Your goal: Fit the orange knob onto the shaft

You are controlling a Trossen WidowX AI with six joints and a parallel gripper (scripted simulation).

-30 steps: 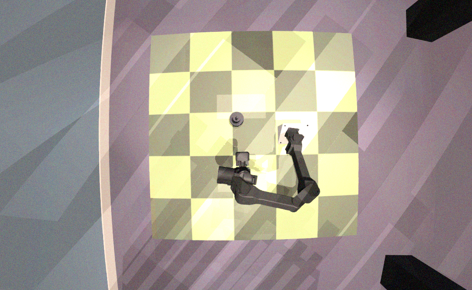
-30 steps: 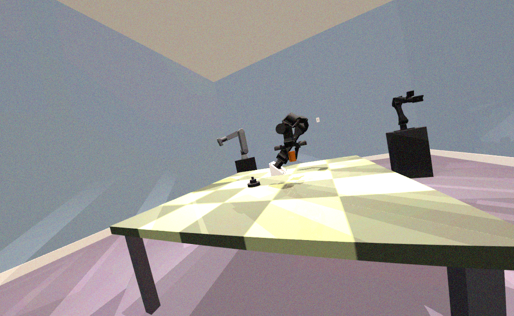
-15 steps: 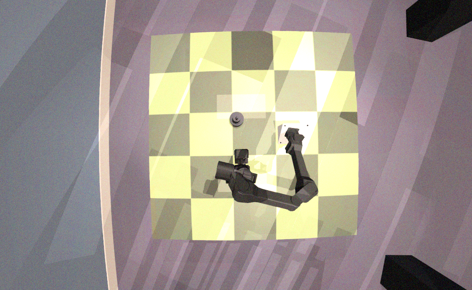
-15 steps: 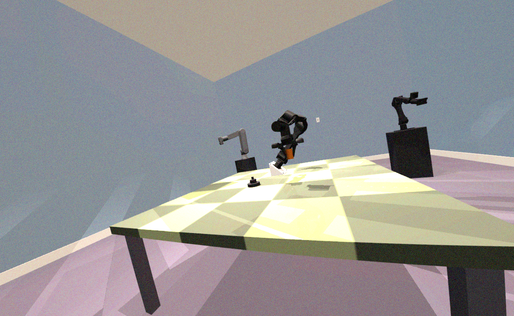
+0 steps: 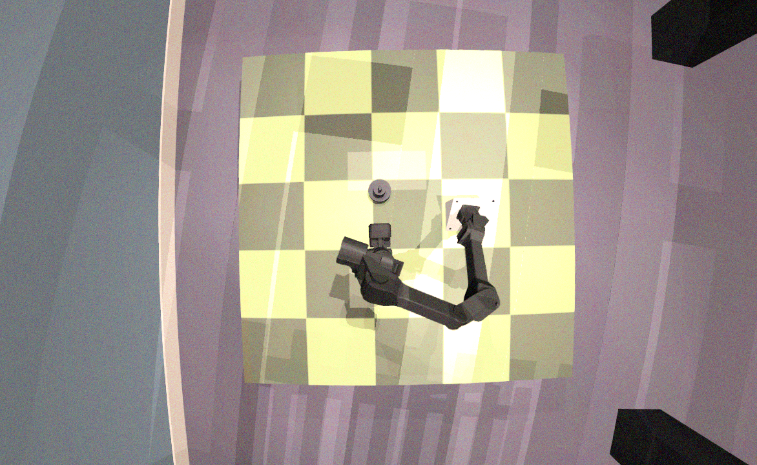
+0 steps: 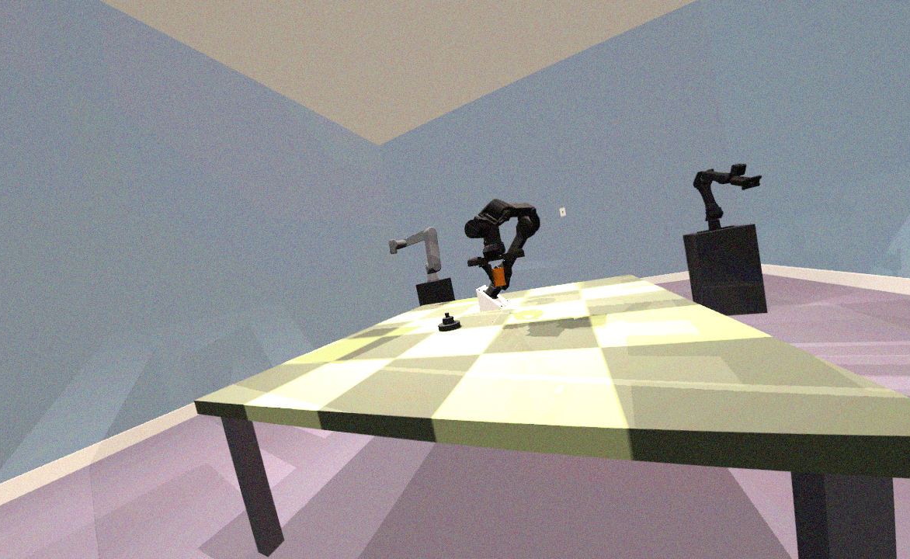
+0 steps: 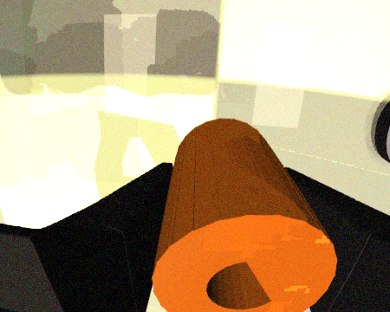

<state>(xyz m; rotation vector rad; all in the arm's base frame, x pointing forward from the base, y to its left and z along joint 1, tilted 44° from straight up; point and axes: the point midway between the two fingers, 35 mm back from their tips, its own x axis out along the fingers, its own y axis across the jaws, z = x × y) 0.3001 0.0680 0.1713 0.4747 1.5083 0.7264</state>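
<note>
The D-shaped shaft lies 20 mm ahead of my gripper tip, 220 mm to the right of it and 110 mm below it. The rest, counted from my gripper tip: orange knob: 20 mm above.
</note>
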